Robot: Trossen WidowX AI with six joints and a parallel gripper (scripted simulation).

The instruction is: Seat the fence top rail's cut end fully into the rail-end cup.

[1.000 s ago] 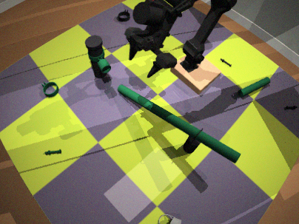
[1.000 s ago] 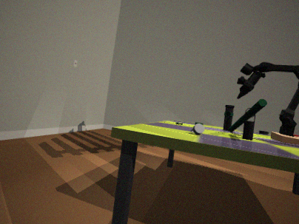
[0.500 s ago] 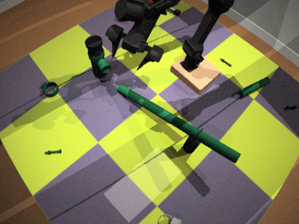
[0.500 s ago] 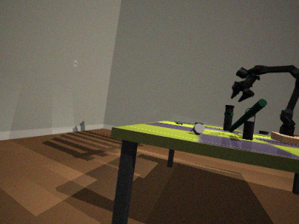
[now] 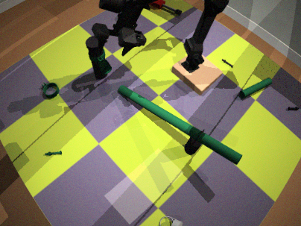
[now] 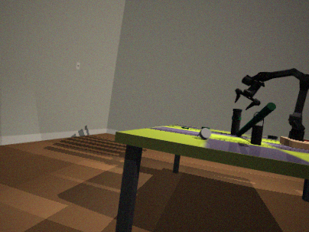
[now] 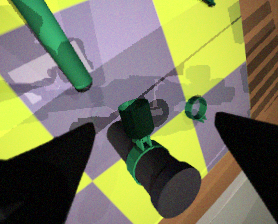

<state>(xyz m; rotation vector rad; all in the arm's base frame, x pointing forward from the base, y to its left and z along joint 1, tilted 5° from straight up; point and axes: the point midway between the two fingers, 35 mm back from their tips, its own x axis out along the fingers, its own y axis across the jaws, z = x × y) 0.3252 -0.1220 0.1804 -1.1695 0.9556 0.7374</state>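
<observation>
My gripper tip is now 2 cm short of the green rail-end cup, 5 cm to the left of it and 9 cm above it. The rest, counted from my gripper tip: black line post (8 cm behind, 40 cm to the left, 11 cm below); then green tube (53 cm behind, 39 cm to the left, 20 cm below).
</observation>
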